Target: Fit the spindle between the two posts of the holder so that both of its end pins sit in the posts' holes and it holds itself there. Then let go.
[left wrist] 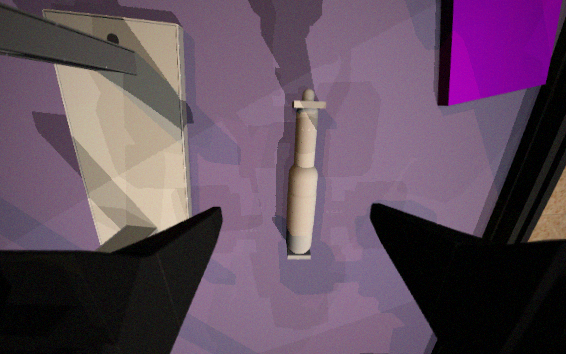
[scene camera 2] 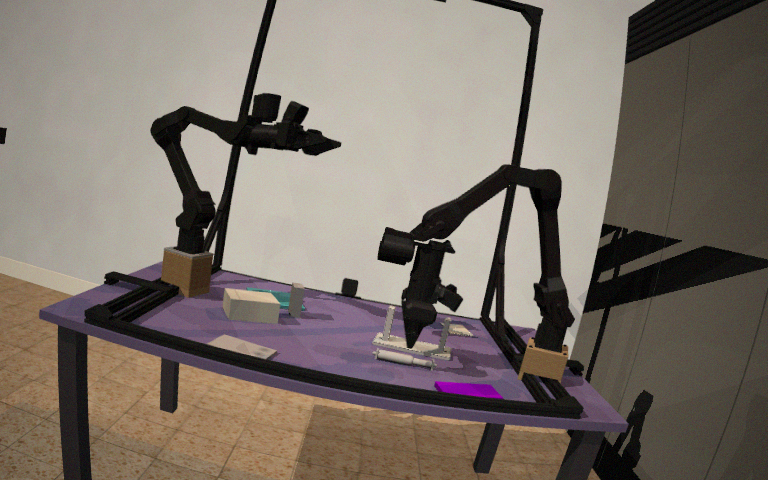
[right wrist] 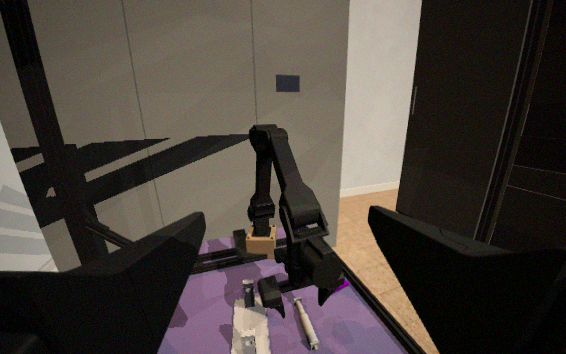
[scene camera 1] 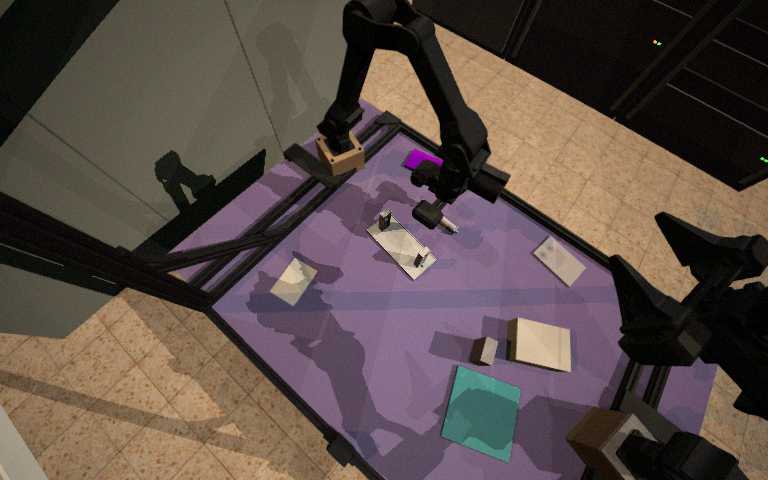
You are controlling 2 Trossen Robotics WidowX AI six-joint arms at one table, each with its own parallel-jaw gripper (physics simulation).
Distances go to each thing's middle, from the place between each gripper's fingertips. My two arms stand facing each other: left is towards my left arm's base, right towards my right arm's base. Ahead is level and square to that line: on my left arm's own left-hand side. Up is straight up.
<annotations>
My right gripper is now 70 mm short of the spindle (left wrist: 302, 184), 260 mm to the right of it and 420 mm above it.
Now: left hand 40 mm above the spindle and 10 mm short of it.
</annotations>
